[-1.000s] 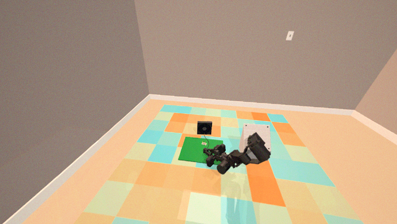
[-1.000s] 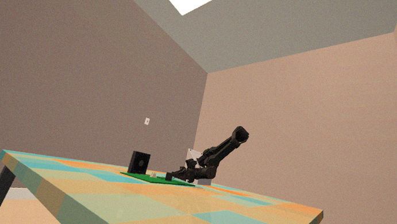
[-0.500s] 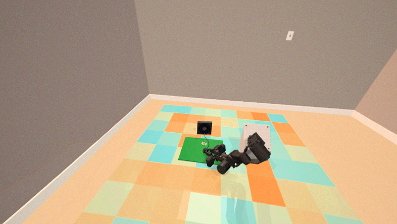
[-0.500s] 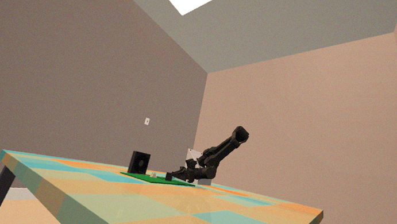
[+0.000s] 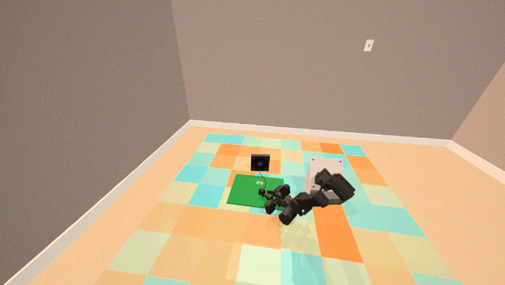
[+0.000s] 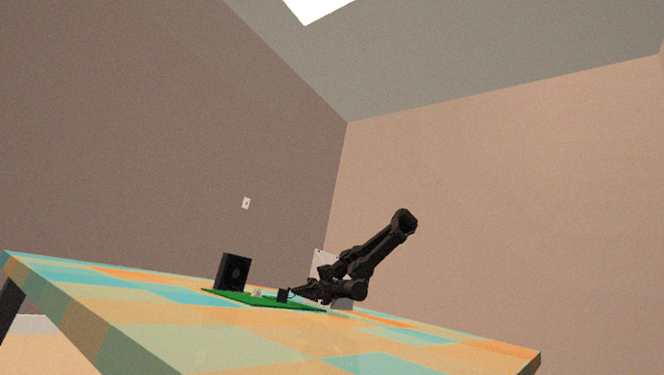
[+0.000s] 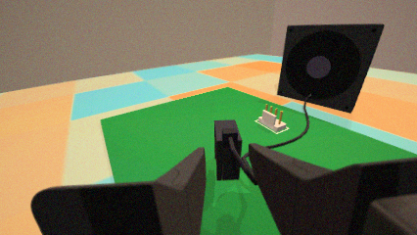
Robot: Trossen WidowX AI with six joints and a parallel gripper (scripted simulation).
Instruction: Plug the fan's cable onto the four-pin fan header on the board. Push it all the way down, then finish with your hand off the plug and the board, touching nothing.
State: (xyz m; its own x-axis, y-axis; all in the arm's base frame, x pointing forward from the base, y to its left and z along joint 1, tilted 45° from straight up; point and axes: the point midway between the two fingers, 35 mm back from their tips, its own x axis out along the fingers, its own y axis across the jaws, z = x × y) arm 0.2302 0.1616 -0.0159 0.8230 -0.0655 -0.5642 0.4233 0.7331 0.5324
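Now: the black plug 20 mm ahead of my gripper tip, 10 mm to the right of it and 20 mm below it. From my gripper tip the other things lie so: green board 50 mm ahead, 50 mm to the right, 60 mm below; black fan 80 mm ahead, 230 mm to the right, 20 mm above.
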